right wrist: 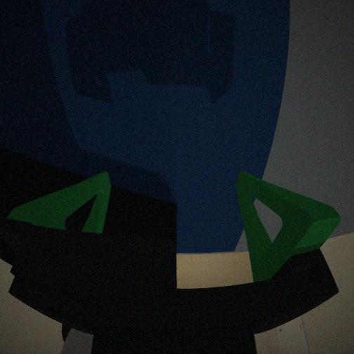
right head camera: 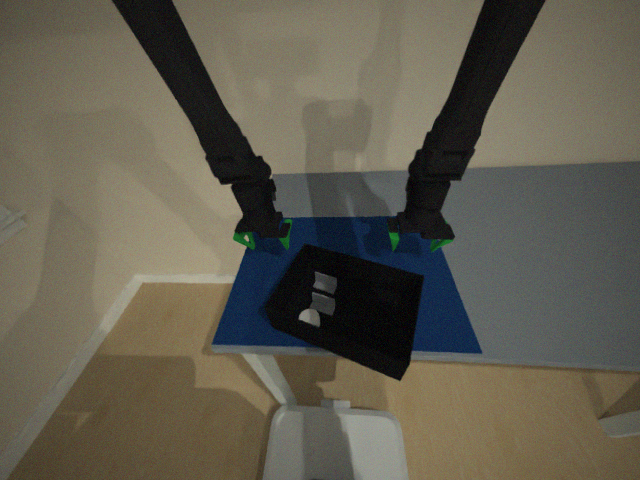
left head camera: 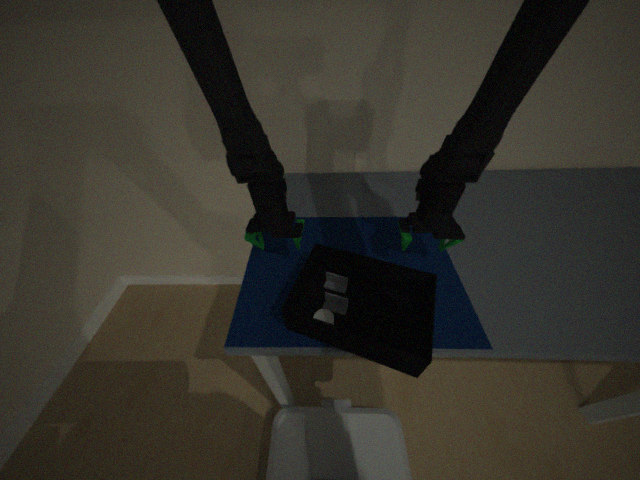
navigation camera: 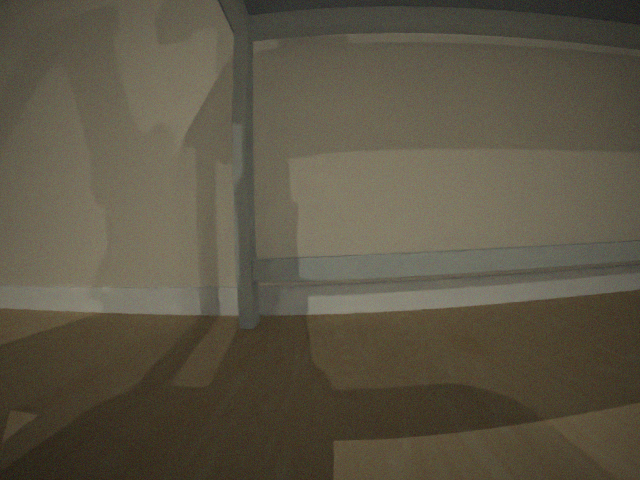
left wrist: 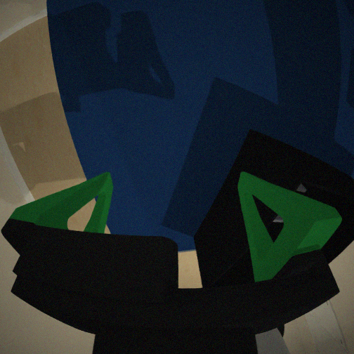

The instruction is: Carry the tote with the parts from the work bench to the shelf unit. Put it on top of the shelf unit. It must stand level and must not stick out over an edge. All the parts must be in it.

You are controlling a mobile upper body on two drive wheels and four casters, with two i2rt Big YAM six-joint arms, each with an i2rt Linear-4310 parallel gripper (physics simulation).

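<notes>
The black tote sits turned askew on the work bench. Its lower right corner shows past the bench's front edge. Two grey blocky parts and a pale rounded part lie in its left half; its dark interior is hard to read. My left gripper is open beyond the tote's far left corner. My right gripper is open beyond its far right side. The shelf unit does not show.
A blue mat lies under the tote. A wall stands behind the bench. A light grey rounded base shows below the bench's front edge. The navigation camera shows a bench leg and a low crossbar.
</notes>
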